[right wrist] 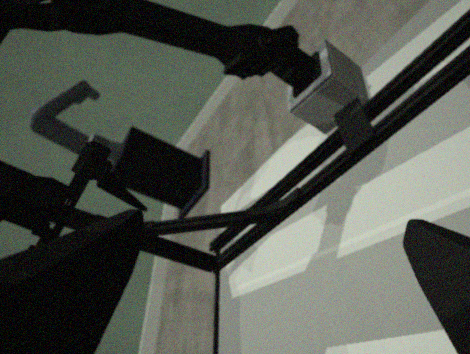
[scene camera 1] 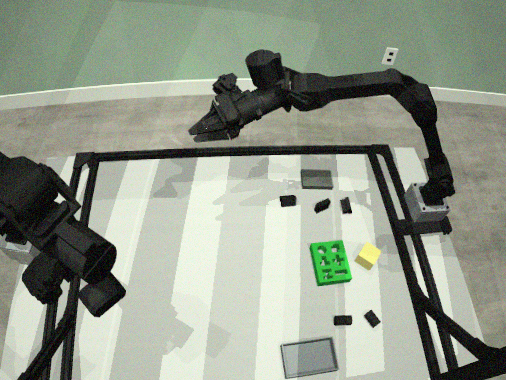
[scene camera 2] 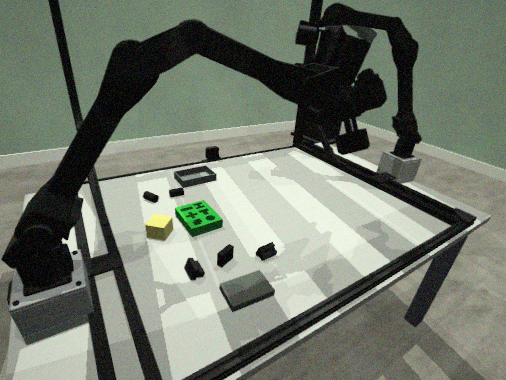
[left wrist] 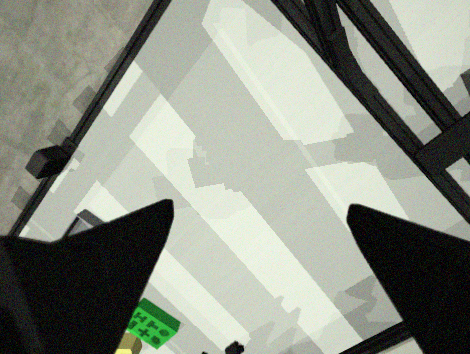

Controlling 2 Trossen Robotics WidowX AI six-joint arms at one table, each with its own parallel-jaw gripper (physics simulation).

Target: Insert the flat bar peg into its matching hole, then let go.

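Note:
A green hole board (scene camera 1: 331, 254) (scene camera 2: 207, 229) (left wrist: 165, 316) lies on the table with several shaped holes, a narrow slot among them. Small black pegs lie loose: one (scene camera 1: 288, 201) (scene camera 2: 266, 251), one (scene camera 1: 322, 205) (scene camera 2: 225, 255) and one (scene camera 1: 346, 205) (scene camera 2: 194, 268) on one side of the board, one (scene camera 1: 343, 320) (scene camera 2: 176, 192) and one (scene camera 1: 372, 318) (scene camera 2: 150, 196) on the other. I cannot tell which is the flat bar. My left gripper (left wrist: 259, 209) is open and empty, high above the table. My right gripper (scene camera 1: 192, 135) (right wrist: 273, 227) is open and empty, raised beyond the frame's far bar in scene camera 1.
A yellow block (scene camera 1: 368, 256) (scene camera 2: 159, 226) sits beside the board. A grey flat box (scene camera 1: 316, 179) (scene camera 2: 247, 290) and a shallow grey tray (scene camera 1: 283, 361) stand beyond the pegs on opposite sides. A black frame (scene camera 1: 235, 150) (scene camera 2: 320, 320) edges the table.

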